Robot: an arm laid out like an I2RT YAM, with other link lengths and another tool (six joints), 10 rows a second.
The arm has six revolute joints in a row. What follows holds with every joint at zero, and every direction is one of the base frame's.
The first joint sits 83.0 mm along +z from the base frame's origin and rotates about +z.
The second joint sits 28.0 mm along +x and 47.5 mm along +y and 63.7 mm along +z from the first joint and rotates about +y.
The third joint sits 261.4 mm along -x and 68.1 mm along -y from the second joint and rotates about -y.
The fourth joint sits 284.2 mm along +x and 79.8 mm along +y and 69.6 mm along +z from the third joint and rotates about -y.
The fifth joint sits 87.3 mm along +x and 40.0 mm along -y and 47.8 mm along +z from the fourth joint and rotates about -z.
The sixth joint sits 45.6 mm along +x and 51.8 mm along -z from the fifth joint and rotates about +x.
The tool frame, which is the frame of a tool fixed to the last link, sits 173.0 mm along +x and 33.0 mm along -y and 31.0 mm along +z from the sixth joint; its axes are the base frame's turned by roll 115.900, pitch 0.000 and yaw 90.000 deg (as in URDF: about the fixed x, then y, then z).
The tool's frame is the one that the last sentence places.
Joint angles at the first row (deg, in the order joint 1, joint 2, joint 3, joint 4, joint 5, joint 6):
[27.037, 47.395, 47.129, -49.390, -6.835, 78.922]
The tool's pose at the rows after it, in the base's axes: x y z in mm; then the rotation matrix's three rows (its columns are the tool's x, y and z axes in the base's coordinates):
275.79 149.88 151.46; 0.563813 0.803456 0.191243; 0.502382 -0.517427 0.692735; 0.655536 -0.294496 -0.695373
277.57 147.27 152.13; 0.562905 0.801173 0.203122; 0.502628 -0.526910 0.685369; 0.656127 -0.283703 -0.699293
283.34 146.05 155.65; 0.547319 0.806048 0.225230; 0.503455 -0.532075 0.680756; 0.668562 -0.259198 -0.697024
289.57 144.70 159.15; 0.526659 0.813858 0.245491; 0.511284 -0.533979 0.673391; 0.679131 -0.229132 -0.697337
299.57 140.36 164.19; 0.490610 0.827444 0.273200; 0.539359 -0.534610 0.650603; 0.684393 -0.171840 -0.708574
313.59 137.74 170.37; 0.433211 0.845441 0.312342; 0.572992 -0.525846 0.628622; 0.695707 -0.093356 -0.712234
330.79 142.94 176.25; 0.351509 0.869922 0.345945; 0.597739 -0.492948 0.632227; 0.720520 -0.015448 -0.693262
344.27 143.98 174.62; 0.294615 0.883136 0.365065; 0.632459 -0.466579 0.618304; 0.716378 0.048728 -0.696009
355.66 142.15 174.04; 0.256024 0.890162 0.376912; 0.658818 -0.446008 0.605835; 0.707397 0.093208 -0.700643
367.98 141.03 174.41; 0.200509 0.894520 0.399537; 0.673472 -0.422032 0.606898; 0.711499 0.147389 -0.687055
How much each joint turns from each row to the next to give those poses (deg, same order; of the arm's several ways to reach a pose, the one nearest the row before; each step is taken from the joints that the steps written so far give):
[0.030, 0.005, -0.349, 0.611, 0.193, 0.003]
[-0.002, -0.109, -0.065, 0.164, 0.805, -0.022]
[-0.006, -0.225, -0.218, 1.197, 0.901, -0.446]
[0.012, -0.144, -0.245, 1.274, 0.956, -0.938]
[-0.057, 0.099, -0.192, 1.628, 1.827, -2.462]
[0.010, -0.205, -1.097, 3.410, 1.942, -3.333]
[-0.360, -0.234, -2.216, 5.862, -0.112, -3.837]
[-0.434, 0.721, -1.968, 4.552, 0.296, -3.808]
[-1.131, 0.990, -0.947, 3.026, -0.452, -3.290]
[-1.557, 0.014, -2.287, 4.790, -1.347, -3.309]

